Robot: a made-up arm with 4 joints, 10 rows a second.
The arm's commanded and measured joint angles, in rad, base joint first. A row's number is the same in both.
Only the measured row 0 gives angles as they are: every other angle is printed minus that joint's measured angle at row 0.
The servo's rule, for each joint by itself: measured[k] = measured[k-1] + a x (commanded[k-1-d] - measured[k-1]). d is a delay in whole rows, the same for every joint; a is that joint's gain. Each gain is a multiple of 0.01, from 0.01 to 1. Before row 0 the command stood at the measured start. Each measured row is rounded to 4 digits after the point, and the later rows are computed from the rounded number. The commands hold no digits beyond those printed.
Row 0, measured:
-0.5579 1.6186 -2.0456 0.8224
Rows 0 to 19, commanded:
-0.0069 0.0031 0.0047 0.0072
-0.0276 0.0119 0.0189 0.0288
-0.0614 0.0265 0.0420 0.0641
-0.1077 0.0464 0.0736 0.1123
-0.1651 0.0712 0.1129 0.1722
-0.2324 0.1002 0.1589 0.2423
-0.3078 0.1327 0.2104 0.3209
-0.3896 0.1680 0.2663 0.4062
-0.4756 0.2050 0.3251 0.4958
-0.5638 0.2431 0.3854 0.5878
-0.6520 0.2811 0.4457 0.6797
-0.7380 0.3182 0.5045 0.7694
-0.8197 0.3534 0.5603 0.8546
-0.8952 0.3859 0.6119 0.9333
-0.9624 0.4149 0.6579 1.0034
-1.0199 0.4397 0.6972 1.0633
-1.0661 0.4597 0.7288 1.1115
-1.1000 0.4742 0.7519 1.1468
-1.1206 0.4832 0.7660 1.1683
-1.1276 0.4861 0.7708 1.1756
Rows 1 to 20, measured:
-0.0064 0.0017 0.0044 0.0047
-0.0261 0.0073 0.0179 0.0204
-0.0589 0.0179 0.0403 0.0488
-0.1043 0.0336 0.0713 0.0901
-0.1608 0.0543 0.1100 0.1435
-0.2274 0.0795 0.1555 0.2077
-0.3022 0.1088 0.2066 0.2813
-0.3835 0.1414 0.2621 0.3625
-0.4692 0.1764 0.3207 0.4491
-0.5572 0.2131 0.3809 0.5393
-0.6454 0.2505 0.4412 0.6306
-0.7315 0.2877 0.5001 0.7208
-0.8135 0.3238 0.5561 0.8078
-0.8895 0.3580 0.6080 0.8894
-0.9573 0.3893 0.6544 0.9635
-1.0155 0.4170 0.6942 1.0284
-1.0626 0.4405 0.7264 1.0824
-1.0974 0.4590 0.7501 1.1243
-1.1190 0.4723 0.7649 1.1529
-1.1270 0.4799 0.7704 1.1677
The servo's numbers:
d 0
a 0.93 0.55 0.93 0.65

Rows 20 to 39, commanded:
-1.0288 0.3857 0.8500 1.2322
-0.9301 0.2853 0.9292 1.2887
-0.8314 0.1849 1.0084 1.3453
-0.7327 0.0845 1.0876 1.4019
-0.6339 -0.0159 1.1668 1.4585
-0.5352 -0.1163 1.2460 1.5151
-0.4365 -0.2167 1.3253 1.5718
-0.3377 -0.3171 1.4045 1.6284
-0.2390 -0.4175 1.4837 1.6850
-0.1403 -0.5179 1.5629 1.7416
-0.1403 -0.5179 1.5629 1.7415
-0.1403 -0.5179 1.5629 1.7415
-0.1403 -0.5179 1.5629 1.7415
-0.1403 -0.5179 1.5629 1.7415
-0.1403 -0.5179 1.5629 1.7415
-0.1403 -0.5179 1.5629 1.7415
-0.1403 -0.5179 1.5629 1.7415
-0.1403 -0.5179 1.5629 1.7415
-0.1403 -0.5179 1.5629 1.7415
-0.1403 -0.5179 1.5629 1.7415
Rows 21 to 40, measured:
-1.0357 0.4281 0.8444 1.2096
-0.9375 0.3496 0.9233 1.2610
-0.8388 0.2590 1.0024 1.3158
-0.7401 0.1630 1.0816 1.3718
-0.6413 0.0646 1.1608 1.4282
-0.5426 -0.0349 1.2400 1.4847
-0.4439 -0.1349 1.3193 1.5413
-0.3451 -0.2351 1.3985 1.5979
-0.2464 -0.3354 1.4777 1.6545
-0.1477 -0.4358 1.5569 1.7111
-0.1408 -0.4810 1.5625 1.7309
-0.1403 -0.5013 1.5629 1.7378
-0.1403 -0.5104 1.5629 1.7402
-0.1403 -0.5145 1.5629 1.7410
-0.1403 -0.5164 1.5629 1.7413
-0.1403 -0.5172 1.5629 1.7414
-0.1403 -0.5176 1.5629 1.7415
-0.1403 -0.5178 1.5629 1.7415
-0.1403 -0.5179 1.5629 1.7415
-0.1403 -0.5179 1.5629 1.7415

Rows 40 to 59, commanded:
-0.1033 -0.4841 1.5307 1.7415
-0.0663 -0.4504 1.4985 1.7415
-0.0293 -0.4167 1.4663 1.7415
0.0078 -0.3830 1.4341 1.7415
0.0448 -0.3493 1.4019 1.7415
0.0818 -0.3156 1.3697 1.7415
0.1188 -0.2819 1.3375 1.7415
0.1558 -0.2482 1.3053 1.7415
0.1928 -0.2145 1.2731 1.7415
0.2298 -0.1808 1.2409 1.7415
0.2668 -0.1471 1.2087 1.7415
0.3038 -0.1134 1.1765 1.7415
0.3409 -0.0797 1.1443 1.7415
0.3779 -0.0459 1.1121 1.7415
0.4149 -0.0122 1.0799 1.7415
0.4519 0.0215 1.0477 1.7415
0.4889 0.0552 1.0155 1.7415
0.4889 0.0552 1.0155 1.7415
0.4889 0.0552 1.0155 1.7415
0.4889 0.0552 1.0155 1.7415
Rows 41 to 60, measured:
-0.1059 -0.4993 1.5330 1.7415
-0.0691 -0.4724 1.5009 1.7415
-0.0321 -0.4418 1.4687 1.7415
0.0050 -0.4095 1.4365 1.7415
0.0420 -0.3764 1.4043 1.7415
0.0790 -0.3430 1.3721 1.7415
0.1160 -0.3094 1.3399 1.7415
0.1530 -0.2757 1.3077 1.7415
0.1900 -0.2420 1.2755 1.7415
0.2270 -0.2083 1.2433 1.7415
0.2640 -0.1746 1.2111 1.7415
0.3010 -0.1409 1.1789 1.7415
0.3381 -0.1072 1.1467 1.7415
0.3751 -0.0735 1.1145 1.7415
0.4121 -0.0398 1.0823 1.7415
0.4491 -0.0061 1.0501 1.7415
0.4861 0.0276 1.0179 1.7415
0.4887 0.0428 1.0157 1.7415
0.4889 0.0496 1.0155 1.7415
0.4889 0.0527 1.0155 1.7415

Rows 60 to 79, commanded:
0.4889 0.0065 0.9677 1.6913
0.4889 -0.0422 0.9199 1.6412
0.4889 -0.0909 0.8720 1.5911
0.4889 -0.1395 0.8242 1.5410
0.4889 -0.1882 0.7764 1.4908
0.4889 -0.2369 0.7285 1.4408
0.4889 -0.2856 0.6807 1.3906
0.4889 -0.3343 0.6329 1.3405
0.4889 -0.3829 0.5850 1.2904
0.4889 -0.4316 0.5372 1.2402
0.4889 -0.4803 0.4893 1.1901
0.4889 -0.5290 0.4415 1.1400
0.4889 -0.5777 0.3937 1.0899
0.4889 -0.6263 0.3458 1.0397
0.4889 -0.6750 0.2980 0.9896
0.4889 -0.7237 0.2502 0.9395
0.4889 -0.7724 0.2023 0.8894
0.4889 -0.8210 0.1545 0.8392
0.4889 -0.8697 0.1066 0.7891
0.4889 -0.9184 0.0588 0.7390
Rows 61 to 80, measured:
0.4889 0.0273 0.9710 1.7089
0.4889 -0.0109 0.9235 1.6649
0.4889 -0.0549 0.8756 1.6169
0.4889 -0.1014 0.8278 1.5676
0.4889 -0.1491 0.7800 1.5177
0.4889 -0.1974 0.7321 1.4677
0.4889 -0.2459 0.6843 1.4176
0.4889 -0.2945 0.6365 1.3675
0.4889 -0.3431 0.5886 1.3174
0.4889 -0.3918 0.5408 1.2672
0.4889 -0.4405 0.4929 1.2171
0.4889 -0.4892 0.4451 1.1670
0.4889 -0.5379 0.3973 1.1169
0.4889 -0.5865 0.3494 1.0667
0.4889 -0.6352 0.3016 1.0166
0.4889 -0.6839 0.2538 0.9665
0.4889 -0.7326 0.2059 0.9164
0.4889 -0.7812 0.1581 0.8662
0.4889 -0.8299 0.1102 0.8161
0.4889 -0.8786 0.0624 0.7660

